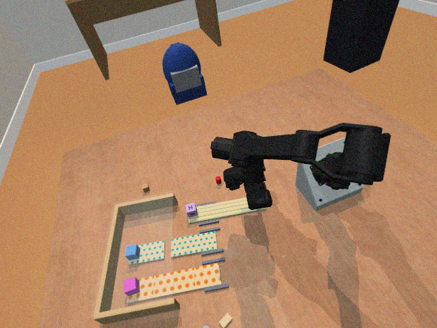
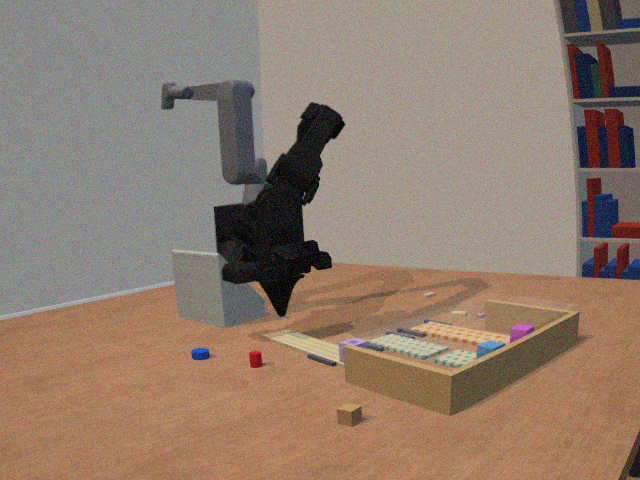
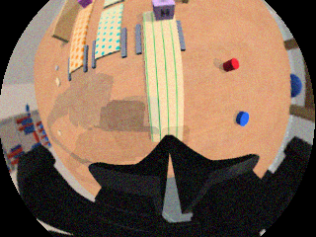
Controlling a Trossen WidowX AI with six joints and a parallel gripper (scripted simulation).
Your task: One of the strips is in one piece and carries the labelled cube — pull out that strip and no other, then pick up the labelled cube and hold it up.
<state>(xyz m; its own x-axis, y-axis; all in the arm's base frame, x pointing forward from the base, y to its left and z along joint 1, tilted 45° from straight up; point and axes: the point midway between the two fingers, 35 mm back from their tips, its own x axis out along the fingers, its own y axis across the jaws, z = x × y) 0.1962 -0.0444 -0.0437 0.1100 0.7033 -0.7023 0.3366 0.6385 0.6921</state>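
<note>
The red cylinder is 140 mm to the right of my gripper tip, 60 mm ahead of it and 30 mm below it. The rest, counted from my gripper tip: small tan cube: 300 mm ahead, 260 mm to the right, 30 mm below; blue disc: 160 mm to the right, 50 mm behind, 30 mm below.
</note>
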